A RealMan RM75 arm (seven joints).
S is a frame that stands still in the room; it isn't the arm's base.
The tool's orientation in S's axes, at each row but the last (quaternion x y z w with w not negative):
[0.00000, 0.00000, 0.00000, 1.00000]
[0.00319, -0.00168, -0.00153, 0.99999]
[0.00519, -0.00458, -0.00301, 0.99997]
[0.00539, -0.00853, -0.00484, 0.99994]
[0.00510, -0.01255, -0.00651, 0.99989]
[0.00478, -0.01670, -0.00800, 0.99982]
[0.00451, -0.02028, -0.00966, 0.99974]
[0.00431, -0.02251, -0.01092, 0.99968]
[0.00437, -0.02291, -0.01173, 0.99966]
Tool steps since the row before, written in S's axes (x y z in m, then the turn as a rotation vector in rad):
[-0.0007, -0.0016, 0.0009, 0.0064, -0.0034, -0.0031]
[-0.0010, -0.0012, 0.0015, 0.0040, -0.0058, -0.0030]
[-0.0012, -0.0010, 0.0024, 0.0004, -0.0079, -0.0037]
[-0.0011, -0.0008, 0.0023, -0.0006, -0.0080, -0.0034]
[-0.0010, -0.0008, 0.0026, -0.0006, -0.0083, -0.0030]
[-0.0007, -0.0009, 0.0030, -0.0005, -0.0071, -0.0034]
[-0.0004, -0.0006, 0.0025, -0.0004, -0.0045, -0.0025]
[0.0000, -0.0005, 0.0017, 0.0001, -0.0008, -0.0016]
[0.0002, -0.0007, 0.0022, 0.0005, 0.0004, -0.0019]
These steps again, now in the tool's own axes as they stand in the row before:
[-0.0007, -0.0016, 0.0009, 0.0064, -0.0034, -0.0031]
[-0.0010, -0.0012, 0.0015, 0.0040, -0.0058, -0.0030]
[-0.0012, -0.0010, 0.0024, 0.0004, -0.0079, -0.0036]
[-0.0011, -0.0008, 0.0023, -0.0006, -0.0080, -0.0033]
[-0.0009, -0.0008, 0.0026, -0.0006, -0.0083, -0.0029]
[-0.0006, -0.0009, 0.0030, -0.0005, -0.0071, -0.0033]
[-0.0003, -0.0006, 0.0025, -0.0004, -0.0045, -0.0024]
[0.0001, -0.0005, 0.0017, 0.0000, -0.0008, -0.0016]
[0.0003, -0.0007, 0.0022, 0.0004, 0.0004, -0.0019]

